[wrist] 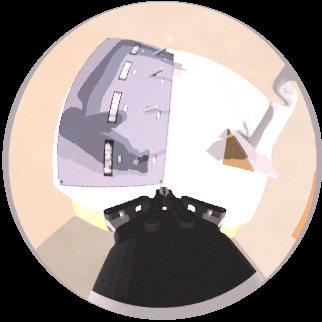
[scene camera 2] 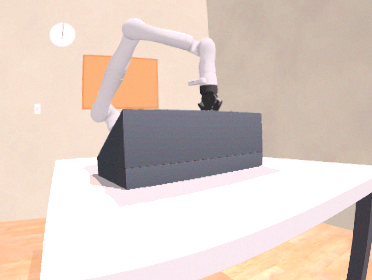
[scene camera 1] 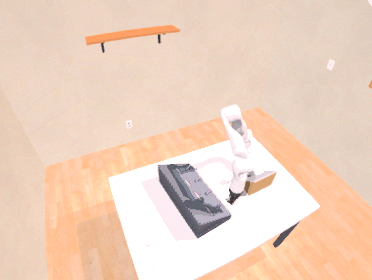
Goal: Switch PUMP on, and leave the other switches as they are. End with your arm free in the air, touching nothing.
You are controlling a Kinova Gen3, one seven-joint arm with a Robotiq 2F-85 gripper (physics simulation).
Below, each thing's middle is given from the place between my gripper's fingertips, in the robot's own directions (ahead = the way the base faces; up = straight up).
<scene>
My hand is 19 cm to the left of the dark sloped switch panel (scene camera 2: 146,147), 18 cm short of it and 7 cm above it.
</scene>
